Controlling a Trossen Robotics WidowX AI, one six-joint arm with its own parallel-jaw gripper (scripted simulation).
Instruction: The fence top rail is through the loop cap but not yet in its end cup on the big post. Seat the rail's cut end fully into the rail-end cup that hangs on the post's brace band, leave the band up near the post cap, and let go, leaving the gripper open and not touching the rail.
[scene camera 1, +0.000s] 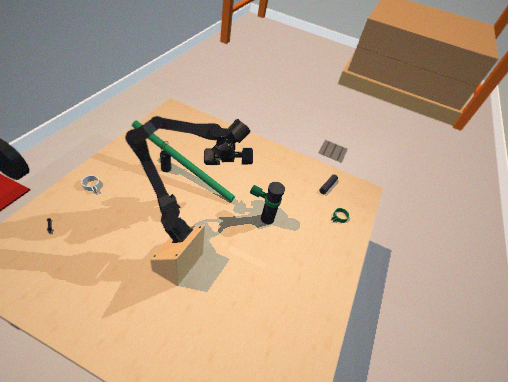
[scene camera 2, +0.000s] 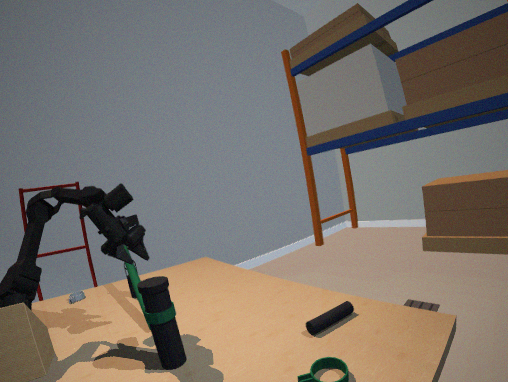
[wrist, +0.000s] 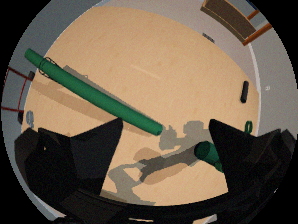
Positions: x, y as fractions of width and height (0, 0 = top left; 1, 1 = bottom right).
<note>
My gripper (scene camera 2: 0.28, 0.68) is open, holding nothing. Also in view: a green rail (scene camera 1: 0.31, 0.37), a black cylinder (scene camera 2: 0.64, 0.84) and a big black post (scene camera 2: 0.33, 0.89).
The green rail is seen too in the wrist view (wrist: 0.36, 0.46). My gripper is seen too in the wrist view (wrist: 0.57, 0.55).
</note>
